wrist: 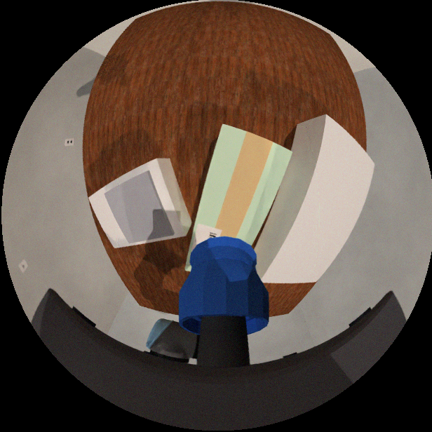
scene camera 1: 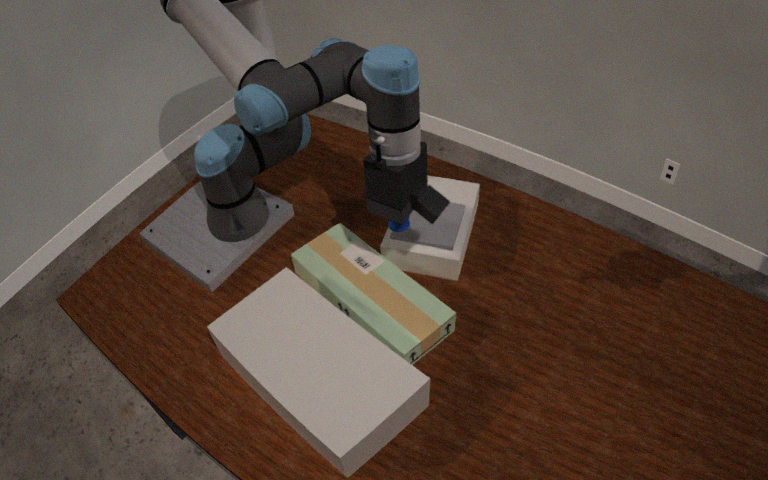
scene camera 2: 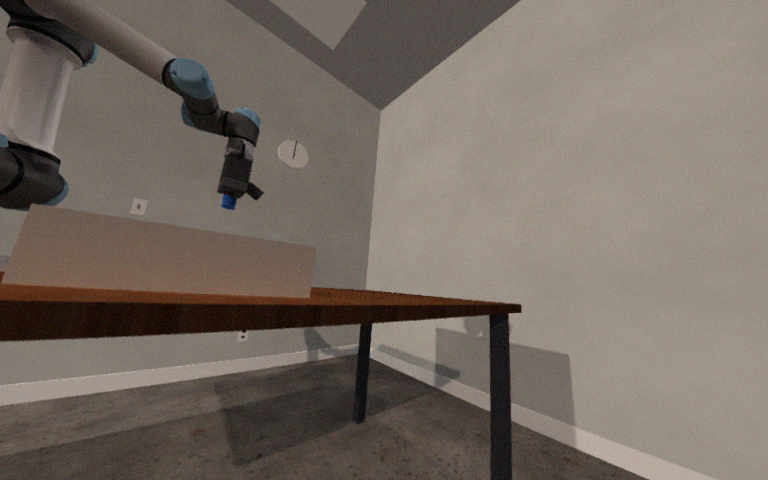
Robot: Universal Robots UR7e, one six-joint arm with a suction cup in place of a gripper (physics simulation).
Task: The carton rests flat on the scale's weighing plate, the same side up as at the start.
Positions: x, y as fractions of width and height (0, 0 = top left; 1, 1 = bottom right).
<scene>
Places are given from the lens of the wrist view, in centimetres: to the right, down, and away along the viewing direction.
my suction cup (wrist: 0.52, 0.65): 0, 2, 3
large white box (wrist: 0.75, 0.43): 18, -5, 16
pale green carton (wrist: 0.57, 0.40): 5, -7, 20
white scale (wrist: 0.33, 0.48): -14, -2, 21
The marked spots on the pale green carton and my suction cup are 20 cm apart.
</scene>
